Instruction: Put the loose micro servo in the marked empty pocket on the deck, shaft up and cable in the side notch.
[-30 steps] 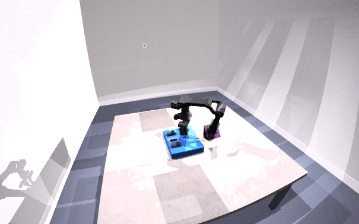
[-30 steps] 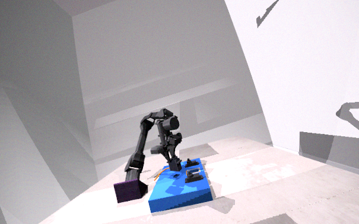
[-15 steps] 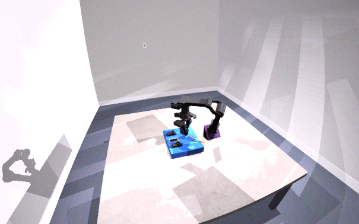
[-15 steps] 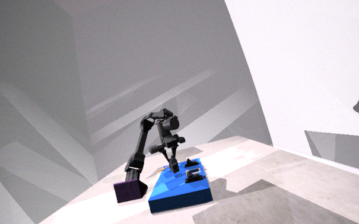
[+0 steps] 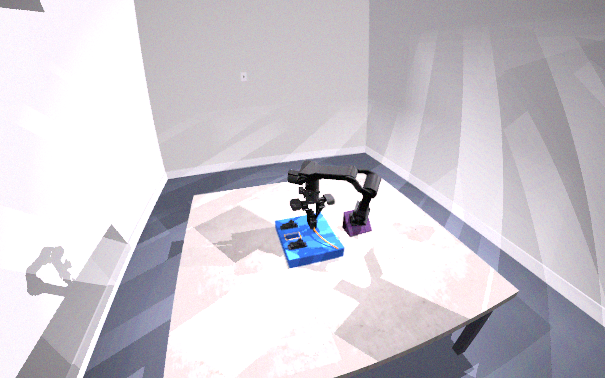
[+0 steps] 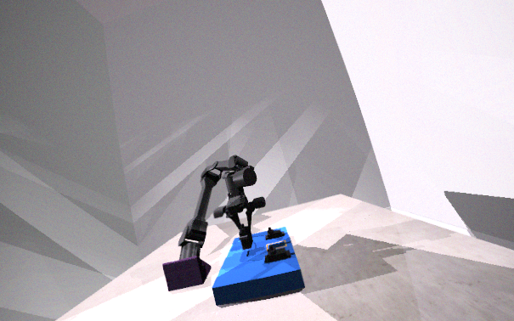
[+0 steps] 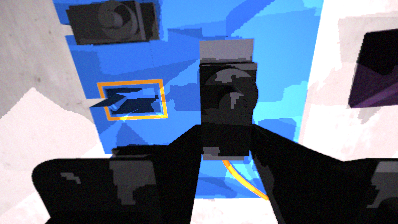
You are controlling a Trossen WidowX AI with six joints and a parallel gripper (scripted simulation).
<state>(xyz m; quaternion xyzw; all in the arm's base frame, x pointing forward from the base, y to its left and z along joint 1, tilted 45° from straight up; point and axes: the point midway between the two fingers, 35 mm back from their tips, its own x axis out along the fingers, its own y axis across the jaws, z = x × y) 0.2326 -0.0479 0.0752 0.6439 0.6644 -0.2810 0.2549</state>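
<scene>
My gripper tip is 100 mm above the blue deck and 10 mm past it.
</scene>
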